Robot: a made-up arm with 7 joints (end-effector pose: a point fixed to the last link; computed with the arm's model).
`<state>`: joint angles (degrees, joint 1 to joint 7).
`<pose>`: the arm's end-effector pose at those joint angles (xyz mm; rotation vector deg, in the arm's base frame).
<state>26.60 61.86 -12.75 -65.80 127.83 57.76 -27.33</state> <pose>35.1 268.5 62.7 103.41 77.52 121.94</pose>
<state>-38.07 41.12 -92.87 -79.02 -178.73 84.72 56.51</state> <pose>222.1 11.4 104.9 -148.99 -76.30 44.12</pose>
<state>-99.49 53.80 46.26 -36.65 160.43 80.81 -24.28</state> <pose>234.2 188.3 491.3 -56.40 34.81 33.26</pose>
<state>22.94 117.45 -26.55 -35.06 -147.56 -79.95 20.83</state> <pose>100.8 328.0 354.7 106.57 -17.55 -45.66</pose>
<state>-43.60 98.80 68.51 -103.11 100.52 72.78 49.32</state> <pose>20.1 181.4 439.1 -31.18 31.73 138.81</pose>
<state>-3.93 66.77 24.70 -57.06 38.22 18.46 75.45</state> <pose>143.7 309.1 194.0 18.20 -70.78 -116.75</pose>
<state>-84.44 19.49 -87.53 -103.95 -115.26 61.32 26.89</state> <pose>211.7 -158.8 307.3 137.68 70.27 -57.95</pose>
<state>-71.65 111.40 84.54 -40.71 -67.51 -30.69 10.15</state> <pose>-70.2 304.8 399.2 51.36 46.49 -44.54</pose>
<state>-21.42 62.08 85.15 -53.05 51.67 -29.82 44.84</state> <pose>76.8 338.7 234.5 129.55 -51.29 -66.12</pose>
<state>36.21 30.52 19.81 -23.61 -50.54 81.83 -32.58</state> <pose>-155.6 247.7 57.0 167.28 -45.89 -39.86</pose>
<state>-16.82 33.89 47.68 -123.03 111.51 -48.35 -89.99</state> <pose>105.2 216.8 207.3 75.83 -10.61 -89.42</pose>
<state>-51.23 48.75 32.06 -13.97 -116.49 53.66 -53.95</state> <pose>278.5 268.5 225.0 -107.93 114.91 10.72</pose>
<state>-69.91 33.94 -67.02 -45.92 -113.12 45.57 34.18</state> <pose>357.4 -5.9 293.0 56.36 139.26 -35.85</pose>
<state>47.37 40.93 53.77 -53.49 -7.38 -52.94 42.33</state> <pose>-155.5 282.7 155.1 -5.11 33.77 -140.80</pose>
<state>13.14 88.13 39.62 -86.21 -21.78 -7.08 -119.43</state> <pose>128.7 235.2 331.0 -17.86 142.10 68.56</pose>
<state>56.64 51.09 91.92 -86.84 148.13 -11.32 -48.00</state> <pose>-149.3 273.3 309.1 59.92 -9.82 -107.37</pose>
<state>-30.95 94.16 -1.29 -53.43 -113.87 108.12 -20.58</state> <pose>167.5 256.1 419.4 -22.78 40.01 45.27</pose>
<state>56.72 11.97 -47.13 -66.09 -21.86 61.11 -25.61</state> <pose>-152.4 7.7 -24.2 109.41 -47.86 38.65</pose>
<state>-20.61 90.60 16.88 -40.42 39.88 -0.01 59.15</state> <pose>138.4 336.2 333.4 46.23 -30.60 -131.51</pose>
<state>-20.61 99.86 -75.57 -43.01 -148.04 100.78 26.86</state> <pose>157.4 295.8 253.1 73.89 152.70 55.41</pose>
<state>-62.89 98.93 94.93 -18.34 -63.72 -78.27 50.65</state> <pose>56.5 346.6 358.8 111.54 50.37 -94.20</pose>
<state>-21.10 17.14 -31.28 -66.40 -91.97 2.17 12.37</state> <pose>268.7 29.3 87.0 -17.30 -125.67 89.48</pose>
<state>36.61 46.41 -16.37 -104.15 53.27 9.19 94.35</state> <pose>15.4 129.7 49.5 -47.41 -118.32 -82.80</pose>
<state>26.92 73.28 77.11 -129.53 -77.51 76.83 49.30</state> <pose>-23.1 211.3 366.1 62.99 45.61 -35.01</pose>
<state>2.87 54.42 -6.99 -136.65 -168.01 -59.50 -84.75</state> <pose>133.7 164.1 163.5 -31.75 -67.15 -152.51</pose>
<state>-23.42 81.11 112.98 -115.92 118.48 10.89 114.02</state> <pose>-62.5 171.1 318.1 -25.00 45.83 33.78</pose>
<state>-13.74 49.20 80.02 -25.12 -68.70 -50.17 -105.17</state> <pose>84.5 256.2 126.6 -45.79 159.43 -13.93</pose>
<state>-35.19 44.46 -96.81 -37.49 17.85 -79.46 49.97</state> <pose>243.9 135.4 50.3 24.47 7.29 99.44</pose>
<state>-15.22 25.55 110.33 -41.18 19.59 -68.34 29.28</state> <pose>39.2 210.2 11.7 77.93 -5.27 -50.95</pose>
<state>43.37 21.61 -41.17 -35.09 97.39 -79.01 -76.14</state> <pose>-141.6 105.7 39.3 -74.04 76.76 -96.30</pose>
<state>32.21 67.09 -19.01 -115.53 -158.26 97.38 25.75</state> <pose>58.5 170.9 152.8 67.62 105.70 -27.73</pose>
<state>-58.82 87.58 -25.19 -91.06 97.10 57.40 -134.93</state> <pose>257.5 130.7 442.0 -13.26 -137.35 46.16</pose>
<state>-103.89 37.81 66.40 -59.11 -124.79 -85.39 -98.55</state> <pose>246.5 118.6 407.2 25.78 112.28 45.29</pose>
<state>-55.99 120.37 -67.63 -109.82 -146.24 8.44 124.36</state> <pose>202.1 197.7 421.9 -10.37 -148.69 63.82</pose>
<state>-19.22 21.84 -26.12 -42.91 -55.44 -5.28 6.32</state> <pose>246.6 105.0 42.9 24.13 -98.31 109.27</pose>
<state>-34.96 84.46 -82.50 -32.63 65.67 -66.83 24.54</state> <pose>198.4 311.5 232.3 -13.93 -49.74 167.92</pose>
